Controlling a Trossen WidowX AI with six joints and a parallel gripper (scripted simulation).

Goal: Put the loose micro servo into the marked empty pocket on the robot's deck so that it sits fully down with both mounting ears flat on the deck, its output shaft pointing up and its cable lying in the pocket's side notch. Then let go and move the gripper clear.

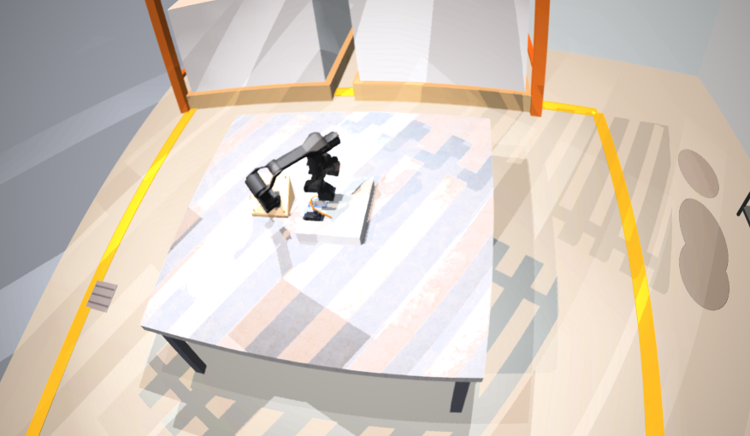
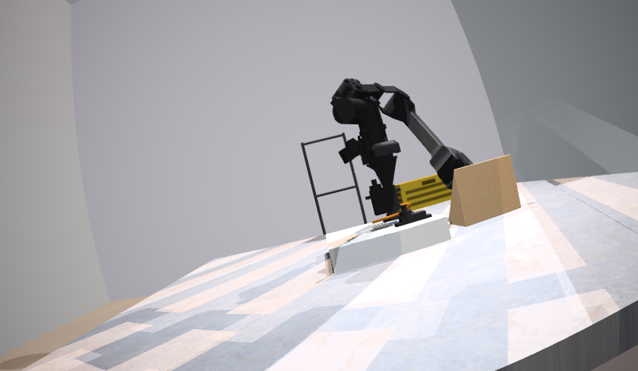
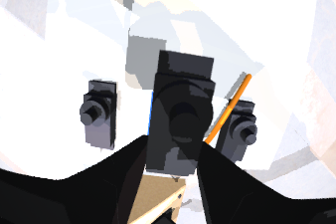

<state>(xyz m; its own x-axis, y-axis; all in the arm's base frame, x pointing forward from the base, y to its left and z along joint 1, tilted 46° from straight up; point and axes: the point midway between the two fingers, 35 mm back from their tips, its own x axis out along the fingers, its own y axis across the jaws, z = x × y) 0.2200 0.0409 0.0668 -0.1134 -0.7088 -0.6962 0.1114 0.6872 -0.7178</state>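
Now: the white deck block 8 cm ahead of my gripper tip, 1 cm to the right of it and 10 cm below it.
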